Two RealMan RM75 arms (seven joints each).
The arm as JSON. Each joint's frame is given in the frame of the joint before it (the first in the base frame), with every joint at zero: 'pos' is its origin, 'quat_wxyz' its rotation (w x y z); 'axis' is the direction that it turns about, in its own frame. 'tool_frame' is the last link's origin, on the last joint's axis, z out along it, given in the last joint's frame.
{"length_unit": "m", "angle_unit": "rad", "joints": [
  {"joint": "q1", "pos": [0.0, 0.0, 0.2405], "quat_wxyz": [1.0, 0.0, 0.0, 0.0], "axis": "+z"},
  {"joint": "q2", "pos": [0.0, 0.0, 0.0], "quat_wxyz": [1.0, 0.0, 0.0, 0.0], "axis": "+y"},
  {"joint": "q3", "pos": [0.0, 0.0, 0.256], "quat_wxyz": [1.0, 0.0, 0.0, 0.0], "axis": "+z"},
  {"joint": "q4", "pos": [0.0, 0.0, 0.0], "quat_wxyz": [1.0, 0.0, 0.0, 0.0], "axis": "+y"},
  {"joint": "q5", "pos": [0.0, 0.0, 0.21], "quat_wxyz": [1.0, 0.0, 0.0, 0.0], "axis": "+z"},
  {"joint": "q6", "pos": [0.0, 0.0, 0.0], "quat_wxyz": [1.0, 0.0, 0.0, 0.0], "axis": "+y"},
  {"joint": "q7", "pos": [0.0, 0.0, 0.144], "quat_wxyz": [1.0, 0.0, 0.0, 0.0], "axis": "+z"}
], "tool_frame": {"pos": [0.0, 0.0, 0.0], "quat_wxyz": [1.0, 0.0, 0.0, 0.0]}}
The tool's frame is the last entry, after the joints.
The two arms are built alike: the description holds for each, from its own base.
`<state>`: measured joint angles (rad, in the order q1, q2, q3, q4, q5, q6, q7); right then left.
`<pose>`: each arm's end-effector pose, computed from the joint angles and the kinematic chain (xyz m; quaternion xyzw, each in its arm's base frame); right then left.
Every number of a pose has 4 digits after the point. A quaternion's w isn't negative.
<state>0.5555 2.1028 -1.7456 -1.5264 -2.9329 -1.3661 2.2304 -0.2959 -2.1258 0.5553 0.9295 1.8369 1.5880 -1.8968</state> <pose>0.1480 0.3558 -0.0243 -0.9168 -0.0512 -0.3106 0.2458 -0.3018 0.2946 0.0657 -0.7946 -0.4464 -0.3553 0.2075</pose>
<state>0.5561 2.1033 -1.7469 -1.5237 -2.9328 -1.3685 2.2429 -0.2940 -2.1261 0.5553 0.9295 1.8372 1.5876 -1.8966</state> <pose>0.1485 0.3554 -0.0250 -0.9172 -0.0450 -0.3104 0.2457 -0.3024 0.2940 0.0656 -0.7942 -0.4472 -0.3550 0.2079</pose>
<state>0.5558 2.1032 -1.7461 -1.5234 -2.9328 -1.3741 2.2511 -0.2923 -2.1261 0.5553 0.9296 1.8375 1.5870 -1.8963</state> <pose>0.1493 0.3549 -0.0248 -0.9173 -0.0396 -0.3112 0.2452 -0.3030 0.2935 0.0656 -0.7938 -0.4478 -0.3546 0.2086</pose>
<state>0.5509 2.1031 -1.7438 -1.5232 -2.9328 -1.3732 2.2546 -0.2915 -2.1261 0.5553 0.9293 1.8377 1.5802 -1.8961</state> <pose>0.1512 0.3545 -0.0244 -0.9174 -0.0349 -0.3109 0.2458 -0.3039 0.2939 0.0657 -0.7926 -0.4491 -0.3539 0.2117</pose>
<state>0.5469 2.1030 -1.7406 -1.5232 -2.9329 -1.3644 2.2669 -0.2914 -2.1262 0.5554 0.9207 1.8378 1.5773 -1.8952</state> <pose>0.1520 0.3552 -0.0238 -0.9176 -0.0279 -0.3068 0.2510 -0.3049 0.2936 0.0642 -0.7909 -0.4522 -0.3546 0.2106</pose>
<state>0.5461 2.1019 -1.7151 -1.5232 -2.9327 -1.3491 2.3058 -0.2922 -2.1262 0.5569 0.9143 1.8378 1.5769 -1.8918</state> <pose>0.1526 0.3598 -0.0185 -0.9171 -0.0025 -0.2941 0.2689 -0.3050 0.2935 0.0627 -0.7910 -0.4526 -0.3547 0.2089</pose>
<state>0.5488 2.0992 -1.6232 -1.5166 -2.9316 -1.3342 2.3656 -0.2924 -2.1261 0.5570 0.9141 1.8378 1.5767 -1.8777</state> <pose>0.1591 0.3717 0.0000 -0.9113 0.0592 -0.2699 0.3051 -0.3050 0.2936 0.0627 -0.7942 -0.4471 -0.3532 0.2114</pose>
